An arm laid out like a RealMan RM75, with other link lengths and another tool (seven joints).
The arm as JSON. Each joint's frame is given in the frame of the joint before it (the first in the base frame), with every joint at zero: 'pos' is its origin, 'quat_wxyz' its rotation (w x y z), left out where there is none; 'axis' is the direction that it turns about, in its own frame. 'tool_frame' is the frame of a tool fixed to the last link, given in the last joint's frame.
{
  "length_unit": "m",
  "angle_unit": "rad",
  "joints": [
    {
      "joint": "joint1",
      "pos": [
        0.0,
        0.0,
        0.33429
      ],
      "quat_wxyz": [
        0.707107,
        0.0,
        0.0,
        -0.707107
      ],
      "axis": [
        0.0,
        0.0,
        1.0
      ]
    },
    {
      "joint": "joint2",
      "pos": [
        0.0,
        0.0,
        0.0
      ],
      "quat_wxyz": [
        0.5,
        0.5,
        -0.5,
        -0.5
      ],
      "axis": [
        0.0,
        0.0,
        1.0
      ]
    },
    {
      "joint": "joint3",
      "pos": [
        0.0,
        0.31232,
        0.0
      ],
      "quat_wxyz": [
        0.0,
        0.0,
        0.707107,
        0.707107
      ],
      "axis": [
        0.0,
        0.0,
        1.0
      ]
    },
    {
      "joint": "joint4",
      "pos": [
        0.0,
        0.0,
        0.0
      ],
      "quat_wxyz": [
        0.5,
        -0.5,
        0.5,
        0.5
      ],
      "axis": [
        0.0,
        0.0,
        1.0
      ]
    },
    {
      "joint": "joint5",
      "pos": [
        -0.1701,
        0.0,
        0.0
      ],
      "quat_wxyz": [
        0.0,
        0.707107,
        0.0,
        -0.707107
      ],
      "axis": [
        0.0,
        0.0,
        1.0
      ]
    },
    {
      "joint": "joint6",
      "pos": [
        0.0,
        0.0,
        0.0
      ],
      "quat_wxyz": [
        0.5,
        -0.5,
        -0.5,
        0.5
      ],
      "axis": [
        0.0,
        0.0,
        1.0
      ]
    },
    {
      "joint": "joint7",
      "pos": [
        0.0,
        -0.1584,
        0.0
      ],
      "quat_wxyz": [
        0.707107,
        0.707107,
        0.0,
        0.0
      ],
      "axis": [
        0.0,
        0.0,
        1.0
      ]
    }
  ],
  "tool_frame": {
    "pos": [
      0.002,
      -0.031,
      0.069
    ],
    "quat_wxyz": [
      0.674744,
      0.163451,
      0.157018,
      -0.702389
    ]
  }
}
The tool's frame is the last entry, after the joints.
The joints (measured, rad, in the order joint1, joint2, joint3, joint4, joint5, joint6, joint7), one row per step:
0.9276 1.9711 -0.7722 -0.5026 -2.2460 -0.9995 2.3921
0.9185 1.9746 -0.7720 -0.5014 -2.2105 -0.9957 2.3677
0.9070 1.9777 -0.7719 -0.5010 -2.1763 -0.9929 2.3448
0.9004 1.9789 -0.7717 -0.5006 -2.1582 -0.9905 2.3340
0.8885 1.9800 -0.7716 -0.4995 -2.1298 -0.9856 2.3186
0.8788 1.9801 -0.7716 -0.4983 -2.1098 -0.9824 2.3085
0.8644 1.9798 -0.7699 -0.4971 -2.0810 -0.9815 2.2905
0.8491 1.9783 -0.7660 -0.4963 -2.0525 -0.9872 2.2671
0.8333 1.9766 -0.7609 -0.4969 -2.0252 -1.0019 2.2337
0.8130 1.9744 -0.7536 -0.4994 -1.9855 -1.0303 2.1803
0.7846 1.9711 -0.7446 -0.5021 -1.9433 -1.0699 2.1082
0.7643 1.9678 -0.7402 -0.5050 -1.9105 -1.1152 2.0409
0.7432 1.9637 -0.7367 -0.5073 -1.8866 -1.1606 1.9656
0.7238 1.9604 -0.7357 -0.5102 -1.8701 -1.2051 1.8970
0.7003 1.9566 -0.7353 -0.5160 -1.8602 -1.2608 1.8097
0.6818 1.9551 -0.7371 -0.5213 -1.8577 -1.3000 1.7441
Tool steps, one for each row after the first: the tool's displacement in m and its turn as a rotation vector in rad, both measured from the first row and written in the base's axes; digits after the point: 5 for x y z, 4 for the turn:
-0.00175 -0.00018 -0.00081 0.0110 0.0218 0.0087
-0.00205 -0.00094 -0.00114 0.0224 0.0426 0.0141
-0.00169 -0.00125 -0.00090 0.0298 0.0538 0.0149
0.00010 -0.00187 0.00003 0.0431 0.0710 0.0125
0.00229 -0.00261 0.00101 0.0528 0.0831 0.0085
0.00531 -0.00393 0.00272 0.0657 0.1002 0.0058
0.00825 -0.00581 0.00491 0.0764 0.1165 0.0081
0.01029 -0.00855 0.00695 0.0823 0.1293 0.0218
0.01050 -0.01241 0.00985 0.0884 0.1474 0.0529
0.01271 -0.01881 0.01361 0.0946 0.1609 0.0965
0.01106 -0.02501 0.01600 0.0918 0.1689 0.1505
0.01094 -0.03200 0.01849 0.0885 0.1641 0.2119
0.01073 -0.03957 0.01991 0.0817 0.1564 0.2716
0.01096 -0.04980 0.02116 0.0703 0.1376 0.3513
0.01200 -0.05832 0.02110 0.0603 0.1192 0.4108

